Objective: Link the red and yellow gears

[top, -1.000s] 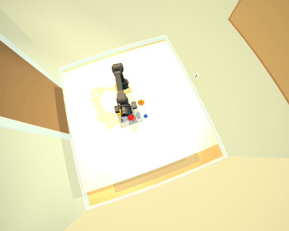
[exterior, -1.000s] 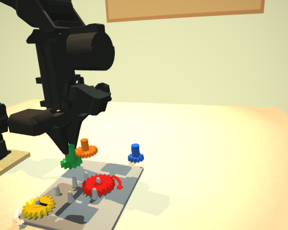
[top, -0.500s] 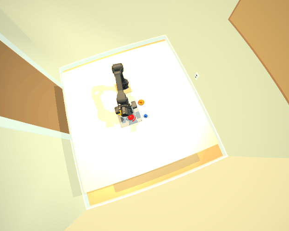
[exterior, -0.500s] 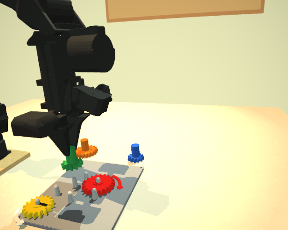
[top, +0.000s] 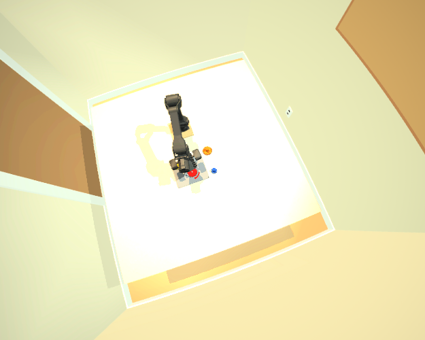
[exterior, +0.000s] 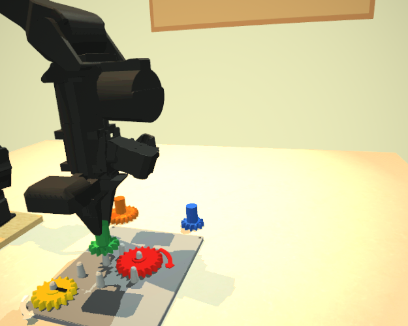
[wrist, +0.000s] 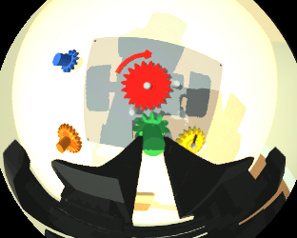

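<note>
The red gear is 5 cm below my gripper tip and 5 cm ahead of it. Also, from my gripper tip: yellow gear: 7 cm to the right, 5 cm below, 4 cm behind; then green gear: 1 cm below; then red arrow: 8 cm ahead, 5 cm below, 2 cm to the left.
</note>
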